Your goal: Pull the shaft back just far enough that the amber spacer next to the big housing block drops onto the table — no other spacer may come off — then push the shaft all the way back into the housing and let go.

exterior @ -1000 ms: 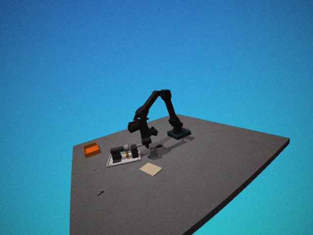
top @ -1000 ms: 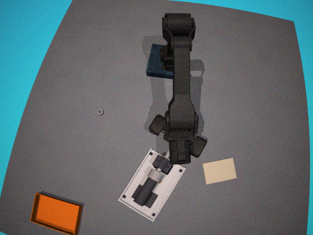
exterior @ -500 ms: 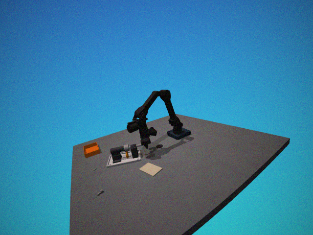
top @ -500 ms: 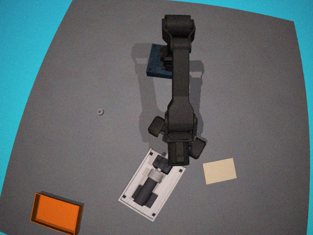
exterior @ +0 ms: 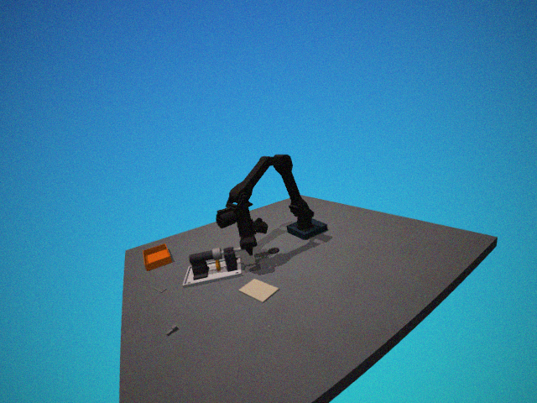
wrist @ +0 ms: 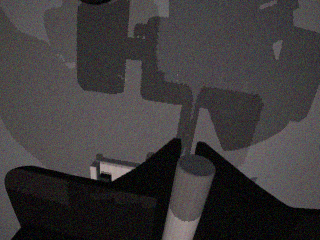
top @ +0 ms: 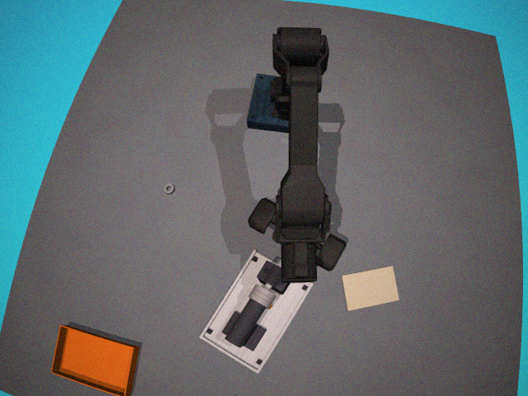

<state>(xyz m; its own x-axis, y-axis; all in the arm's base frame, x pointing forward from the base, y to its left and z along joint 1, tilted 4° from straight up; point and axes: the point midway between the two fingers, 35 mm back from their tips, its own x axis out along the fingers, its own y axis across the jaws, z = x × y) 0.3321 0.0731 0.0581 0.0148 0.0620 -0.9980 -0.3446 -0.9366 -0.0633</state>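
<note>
Now: gripper tip 80 mm short of the shaft, 30 mm to the left of it and 30 mm below it. The rest, counted from my gripper tip: pad: 180 mm to the left, 60 mm ahead, 40 mm below; grey spacer: 130 mm ahead, 50 mm to the right, 30 mm above; amber spacer: 130 mm ahead, 50 mm to the right, 20 mm below.
</note>
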